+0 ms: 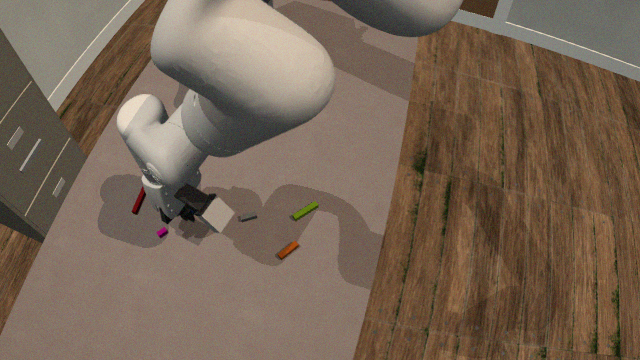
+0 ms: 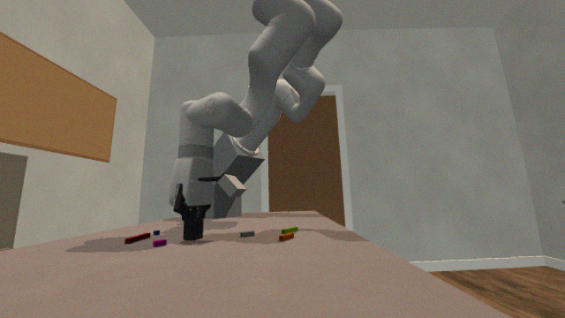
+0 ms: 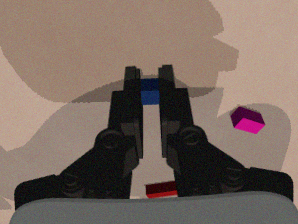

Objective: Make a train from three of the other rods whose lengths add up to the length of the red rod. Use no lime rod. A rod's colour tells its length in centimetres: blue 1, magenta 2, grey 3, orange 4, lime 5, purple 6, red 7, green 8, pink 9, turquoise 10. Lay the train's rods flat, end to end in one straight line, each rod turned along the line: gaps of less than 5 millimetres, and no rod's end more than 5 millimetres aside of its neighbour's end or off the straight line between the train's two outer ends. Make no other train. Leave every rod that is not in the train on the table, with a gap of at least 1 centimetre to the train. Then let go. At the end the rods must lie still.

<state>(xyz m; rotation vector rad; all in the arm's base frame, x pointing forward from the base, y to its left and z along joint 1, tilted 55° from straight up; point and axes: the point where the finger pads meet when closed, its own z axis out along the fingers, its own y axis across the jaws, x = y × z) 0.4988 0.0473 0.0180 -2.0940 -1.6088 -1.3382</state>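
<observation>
My hand is 60 mm short of the magenta rod, 30 mm to the left of it and 20 mm above it. From my hand the other things lie so: grey rod 50 mm behind, 110 mm to the left, 20 mm below; orange rod 20 mm behind, 200 mm to the left, 20 mm below; red rod 20 mm ahead, 120 mm to the right, 20 mm below.
</observation>
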